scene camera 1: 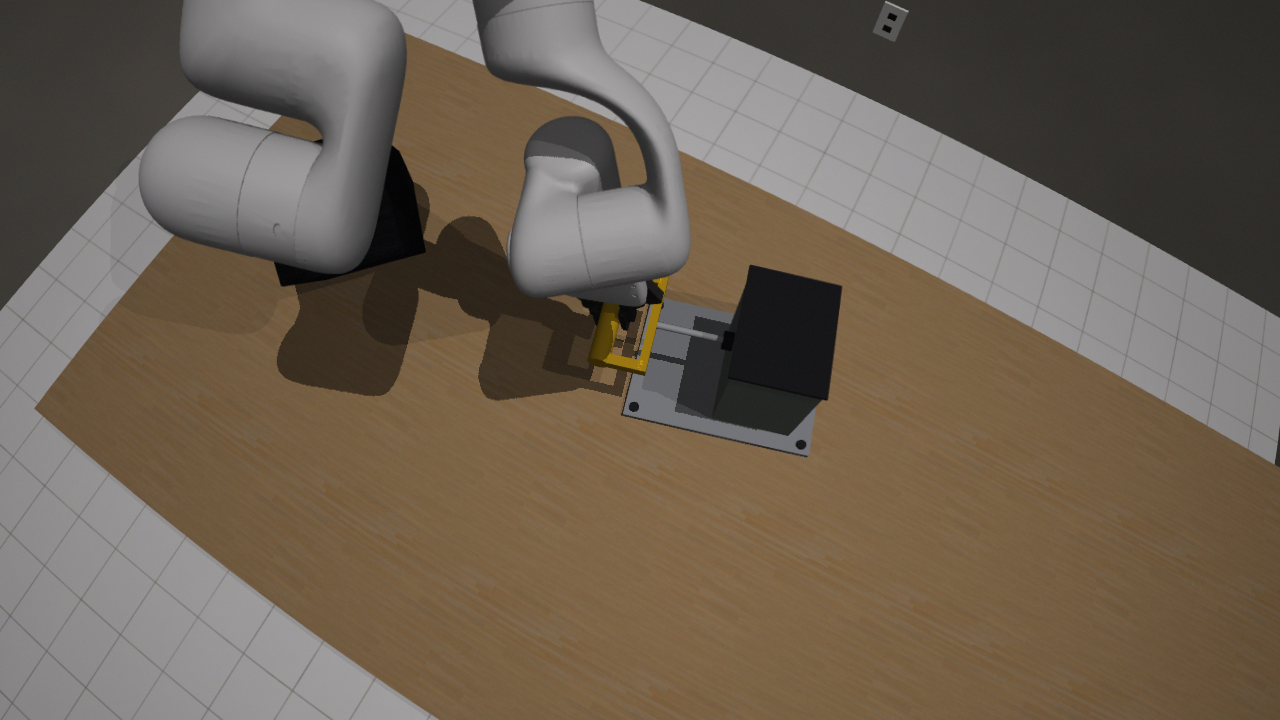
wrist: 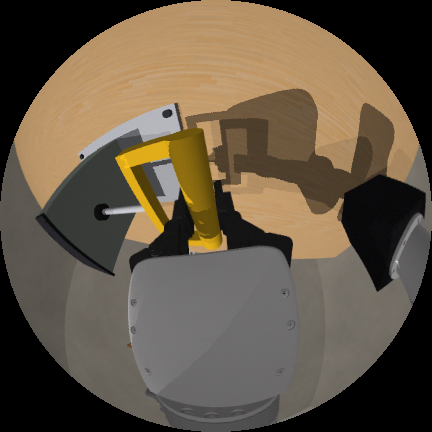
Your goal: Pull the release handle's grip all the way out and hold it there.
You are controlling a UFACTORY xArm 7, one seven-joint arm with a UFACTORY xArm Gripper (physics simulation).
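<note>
The release handle's yellow grip (scene camera 1: pixel 605 335) (wrist: pixel 196 182) is a thick round bar on a yellow frame. A thin light rod (scene camera 1: pixel 687 331) (wrist: pixel 125 209) joins the frame to the dark box (scene camera 1: pixel 784 331) (wrist: pixel 90 195), and a length of the rod shows between them. My gripper (scene camera 1: pixel 615 315) (wrist: pixel 202 193) is shut on the grip, with one black finger on each side of the bar in the wrist view. In the scene view the arm's wrist hides much of the fingers and the grip's far end.
The dark box stands on a grey base plate (scene camera 1: pixel 653 407) (wrist: pixel 150 119) with dark bolts at its corners. The plate lies on the wooden table (scene camera 1: pixel 537 537) (wrist: pixel 215 55). The arm's black base (scene camera 1: pixel 402 223) (wrist: pixel 382 220) stands at the table's other end.
</note>
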